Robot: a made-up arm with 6 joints. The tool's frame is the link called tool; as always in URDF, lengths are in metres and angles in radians. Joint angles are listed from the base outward. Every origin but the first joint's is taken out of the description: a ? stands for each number. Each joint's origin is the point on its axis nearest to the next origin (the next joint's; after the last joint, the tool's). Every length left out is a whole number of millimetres.
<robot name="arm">
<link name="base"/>
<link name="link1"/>
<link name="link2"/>
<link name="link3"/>
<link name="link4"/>
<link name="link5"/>
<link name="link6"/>
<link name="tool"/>
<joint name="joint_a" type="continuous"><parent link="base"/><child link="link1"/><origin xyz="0 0 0.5" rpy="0 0 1.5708"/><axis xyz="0 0 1"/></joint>
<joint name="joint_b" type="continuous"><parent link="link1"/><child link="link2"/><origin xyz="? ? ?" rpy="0 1.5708 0"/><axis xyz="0 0 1"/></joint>
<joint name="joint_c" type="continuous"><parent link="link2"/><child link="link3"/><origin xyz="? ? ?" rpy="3.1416 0 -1.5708"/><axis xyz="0 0 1"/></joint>
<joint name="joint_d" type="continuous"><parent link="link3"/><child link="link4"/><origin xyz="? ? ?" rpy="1.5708 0 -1.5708"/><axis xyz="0 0 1"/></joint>
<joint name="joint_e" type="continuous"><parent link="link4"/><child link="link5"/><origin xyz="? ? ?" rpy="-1.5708 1.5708 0"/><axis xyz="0 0 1"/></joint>
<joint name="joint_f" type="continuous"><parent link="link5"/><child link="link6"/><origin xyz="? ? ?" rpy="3.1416 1.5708 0"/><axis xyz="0 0 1"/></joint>
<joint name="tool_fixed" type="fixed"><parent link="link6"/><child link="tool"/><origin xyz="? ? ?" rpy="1.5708 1.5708 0"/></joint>
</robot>
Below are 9 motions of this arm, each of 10 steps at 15 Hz.
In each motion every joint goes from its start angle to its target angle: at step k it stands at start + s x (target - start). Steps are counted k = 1, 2, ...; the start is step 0. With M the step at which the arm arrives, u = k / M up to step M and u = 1 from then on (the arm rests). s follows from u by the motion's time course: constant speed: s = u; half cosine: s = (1 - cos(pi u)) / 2; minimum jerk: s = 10 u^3 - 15 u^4 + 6 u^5.
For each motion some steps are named. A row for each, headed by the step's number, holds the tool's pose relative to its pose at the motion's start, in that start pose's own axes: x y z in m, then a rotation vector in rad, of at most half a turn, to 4 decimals.
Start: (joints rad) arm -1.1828 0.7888 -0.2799 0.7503 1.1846 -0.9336
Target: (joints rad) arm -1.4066 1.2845 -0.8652 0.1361 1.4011 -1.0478
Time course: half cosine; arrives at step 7
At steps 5, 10:
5: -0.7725 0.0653 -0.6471 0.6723 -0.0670 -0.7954
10: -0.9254 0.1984 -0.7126 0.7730 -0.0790 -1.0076

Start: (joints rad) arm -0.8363 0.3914 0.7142 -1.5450 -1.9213 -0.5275
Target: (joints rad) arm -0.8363 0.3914 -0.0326 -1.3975 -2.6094 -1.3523
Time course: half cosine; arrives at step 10
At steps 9, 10:
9: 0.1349 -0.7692 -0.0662 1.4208 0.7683 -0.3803
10: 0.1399 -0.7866 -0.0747 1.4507 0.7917 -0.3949

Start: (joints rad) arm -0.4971 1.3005 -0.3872 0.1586 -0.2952 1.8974
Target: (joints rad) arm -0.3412 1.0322 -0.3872 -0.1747 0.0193 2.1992
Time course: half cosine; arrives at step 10
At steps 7, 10:
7: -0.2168 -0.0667 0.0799 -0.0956 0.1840 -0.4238
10: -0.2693 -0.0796 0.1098 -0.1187 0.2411 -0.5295

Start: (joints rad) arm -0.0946 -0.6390 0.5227 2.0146 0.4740 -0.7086
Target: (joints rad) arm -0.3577 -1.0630 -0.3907 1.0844 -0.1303 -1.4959
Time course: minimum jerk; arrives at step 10
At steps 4, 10:
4: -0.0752 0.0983 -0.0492 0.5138 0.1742 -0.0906
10: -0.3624 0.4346 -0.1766 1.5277 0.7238 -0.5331

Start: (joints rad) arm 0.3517 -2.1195 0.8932 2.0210 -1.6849 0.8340
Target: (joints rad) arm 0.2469 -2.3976 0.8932 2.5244 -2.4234 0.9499
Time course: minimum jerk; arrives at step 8
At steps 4, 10:
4: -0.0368 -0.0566 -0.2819 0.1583 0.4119 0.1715
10: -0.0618 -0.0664 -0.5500 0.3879 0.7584 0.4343

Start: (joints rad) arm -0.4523 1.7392 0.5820 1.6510 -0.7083 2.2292
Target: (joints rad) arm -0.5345 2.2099 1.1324 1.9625 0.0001 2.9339
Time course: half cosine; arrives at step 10
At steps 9, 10:
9: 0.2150 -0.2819 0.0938 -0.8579 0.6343 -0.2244
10: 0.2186 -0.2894 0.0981 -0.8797 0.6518 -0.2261

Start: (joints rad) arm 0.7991 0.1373 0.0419 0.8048 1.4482 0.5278
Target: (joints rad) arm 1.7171 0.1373 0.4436 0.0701 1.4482 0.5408
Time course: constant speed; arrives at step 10
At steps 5, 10:
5: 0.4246 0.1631 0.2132 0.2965 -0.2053 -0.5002
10: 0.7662 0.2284 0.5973 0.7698 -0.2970 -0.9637

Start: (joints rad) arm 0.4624 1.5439 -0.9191 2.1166 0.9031 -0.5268
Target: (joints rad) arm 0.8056 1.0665 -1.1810 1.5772 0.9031 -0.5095
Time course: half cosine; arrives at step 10
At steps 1, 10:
1: -0.0042 0.0047 0.0037 0.0036 0.0037 -0.0102
10: -0.1040 0.2434 0.1286 0.0540 0.0978 -0.4183

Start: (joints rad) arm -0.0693 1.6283 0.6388 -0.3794 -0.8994 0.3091
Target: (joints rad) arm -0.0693 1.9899 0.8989 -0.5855 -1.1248 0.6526
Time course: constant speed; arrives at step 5
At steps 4, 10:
4: 0.3484 -0.0778 -0.0799 -0.1520 0.1769 0.2157
10: 0.4339 -0.0948 -0.1130 -0.1903 0.2096 0.2788

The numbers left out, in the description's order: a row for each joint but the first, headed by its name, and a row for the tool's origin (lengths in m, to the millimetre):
joint_b: 0 0 0
joint_c: -0.938 0 0
joint_d: 1.064 0 0
joint_e: 0 0.295 0
joint_f: 0 0 0
tool: 0 0 0

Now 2 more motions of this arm.
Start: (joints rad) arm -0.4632 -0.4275 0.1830 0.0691 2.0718 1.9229
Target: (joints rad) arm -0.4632 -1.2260 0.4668 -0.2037 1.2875 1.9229
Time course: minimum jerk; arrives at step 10
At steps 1, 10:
1: 0.0122 -0.0005 -0.0010 -0.0017 0.0025 -0.0018
10: 1.2312 -0.6617 -0.2914 0.0438 0.3304 -0.2011

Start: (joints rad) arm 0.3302 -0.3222 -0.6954 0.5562 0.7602 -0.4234
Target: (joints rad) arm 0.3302 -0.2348 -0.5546 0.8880 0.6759 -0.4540
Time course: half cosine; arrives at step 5
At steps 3, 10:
3: 0.1098 -0.0005 0.0722 -0.1559 0.0791 0.1057
10: 0.1656 0.0045 0.1072 -0.2426 0.1204 0.1549

